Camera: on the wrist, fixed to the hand. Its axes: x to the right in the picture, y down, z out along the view.
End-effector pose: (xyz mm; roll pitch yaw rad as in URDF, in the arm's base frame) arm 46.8 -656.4 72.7 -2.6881 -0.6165 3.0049
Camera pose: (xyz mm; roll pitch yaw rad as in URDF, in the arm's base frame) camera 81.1 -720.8 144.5 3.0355 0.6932 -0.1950
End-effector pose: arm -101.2 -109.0 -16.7 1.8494 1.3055 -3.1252
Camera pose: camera -31.6 -179.6 -42.1 -1.7365 -1.2634 0.2976
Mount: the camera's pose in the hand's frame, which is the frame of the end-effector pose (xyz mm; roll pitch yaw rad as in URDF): 6.6 -89.6 -49.0 0.3826 -0.0893 -3.1352
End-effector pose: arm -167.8 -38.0 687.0 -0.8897 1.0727 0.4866
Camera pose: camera -90.7 -104.1 699.7 1.4095 -1.1294 -2.8084
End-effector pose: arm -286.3 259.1 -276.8 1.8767 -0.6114 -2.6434
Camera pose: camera -291.5 172.4 -330.9 -1.4328 0.6419 0.6022
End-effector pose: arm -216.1 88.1 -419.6 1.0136 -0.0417 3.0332
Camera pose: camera -226.3 95.0 -521.2 -0.6291 -0.0002 -0.0293
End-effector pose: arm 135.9 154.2 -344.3 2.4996 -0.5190 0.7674
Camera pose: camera 75.0 235.9 -353.5 -2.0859 0.5936 -2.3159
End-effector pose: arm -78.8 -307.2 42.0 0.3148 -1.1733 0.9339
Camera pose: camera 19.8 -291.7 19.3 0.1340 1.0892 -2.1349
